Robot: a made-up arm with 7 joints.
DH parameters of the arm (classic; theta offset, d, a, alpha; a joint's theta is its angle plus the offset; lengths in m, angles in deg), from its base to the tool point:
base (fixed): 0 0 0 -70
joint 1: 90 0 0 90
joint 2: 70 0 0 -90
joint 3: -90 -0.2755 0.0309 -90
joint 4: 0 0 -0.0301 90
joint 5: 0 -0.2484 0 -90
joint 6: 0 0 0 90
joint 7: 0 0 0 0
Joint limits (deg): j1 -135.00..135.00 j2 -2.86..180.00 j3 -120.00..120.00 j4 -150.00..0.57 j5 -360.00..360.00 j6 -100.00..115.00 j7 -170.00..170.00
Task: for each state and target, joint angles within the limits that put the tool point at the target. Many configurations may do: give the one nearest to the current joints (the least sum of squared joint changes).
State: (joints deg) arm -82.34 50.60 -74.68 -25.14 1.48 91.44 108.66
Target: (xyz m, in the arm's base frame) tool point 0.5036 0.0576 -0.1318
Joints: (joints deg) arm -71.40 33.57 -77.84 -26.92 1.48 91.44 108.66
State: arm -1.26 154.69 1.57 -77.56 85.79 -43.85 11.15
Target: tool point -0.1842 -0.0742 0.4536
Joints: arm -46.49 180.00 19.68 -53.66 85.79 -43.85 11.15
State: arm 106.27 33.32 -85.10 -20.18 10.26 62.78 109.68
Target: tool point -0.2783 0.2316 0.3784
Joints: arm 134.79 61.43 -85.05 0.35 10.26 62.78 109.68
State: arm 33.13 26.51 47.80 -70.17 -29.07 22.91 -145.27
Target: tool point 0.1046 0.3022 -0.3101
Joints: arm 16.50 22.40 37.52 -78.16 -29.07 22.91 -145.27
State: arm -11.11 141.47 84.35 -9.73 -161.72 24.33 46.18
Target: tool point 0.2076 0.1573 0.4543
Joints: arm 25.08 152.05 75.23 -27.05 -161.72 24.33 46.18
